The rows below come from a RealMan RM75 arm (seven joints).
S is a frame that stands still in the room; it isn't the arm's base.
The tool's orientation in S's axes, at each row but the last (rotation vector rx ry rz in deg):
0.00, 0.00, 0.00
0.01, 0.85, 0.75
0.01, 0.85, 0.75
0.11, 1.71, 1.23
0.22, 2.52, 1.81
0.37, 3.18, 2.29
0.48, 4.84, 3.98
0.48, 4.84, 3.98
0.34, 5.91, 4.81
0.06, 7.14, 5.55
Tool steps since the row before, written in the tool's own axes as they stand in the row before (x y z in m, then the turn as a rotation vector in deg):
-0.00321, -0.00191, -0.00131, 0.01, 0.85, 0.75
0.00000, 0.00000, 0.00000, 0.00, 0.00, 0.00
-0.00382, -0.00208, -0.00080, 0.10, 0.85, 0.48
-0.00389, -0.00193, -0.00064, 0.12, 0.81, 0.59
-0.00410, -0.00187, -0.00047, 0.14, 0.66, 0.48
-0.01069, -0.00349, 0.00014, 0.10, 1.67, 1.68
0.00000, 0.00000, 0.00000, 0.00, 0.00, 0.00
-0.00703, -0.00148, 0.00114, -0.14, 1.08, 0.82
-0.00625, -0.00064, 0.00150, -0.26, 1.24, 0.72
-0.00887, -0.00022, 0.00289, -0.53, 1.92, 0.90
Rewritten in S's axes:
-0.00321, -0.00191, -0.00131, 0.01, 0.85, 0.75
0.00000, 0.00000, 0.00000, 0.00, 0.00, 0.00
-0.00380, -0.00213, -0.00074, 0.10, 0.85, 0.48
-0.00387, -0.00201, -0.00053, 0.12, 0.81, 0.59
-0.00406, -0.00200, -0.00030, 0.14, 0.66, 0.48
-0.01052, -0.00392, 0.00070, 0.13, 1.66, 1.68
0.00000, 0.00000, 0.00000, 0.00, 0.00, 0.00
-0.00679, -0.00197, 0.00171, -0.14, 1.06, 0.84
-0.00599, -0.00117, 0.00213, -0.29, 1.21, 0.76
-0.00838, -0.00106, 0.00397, -0.60, 1.86, 0.97

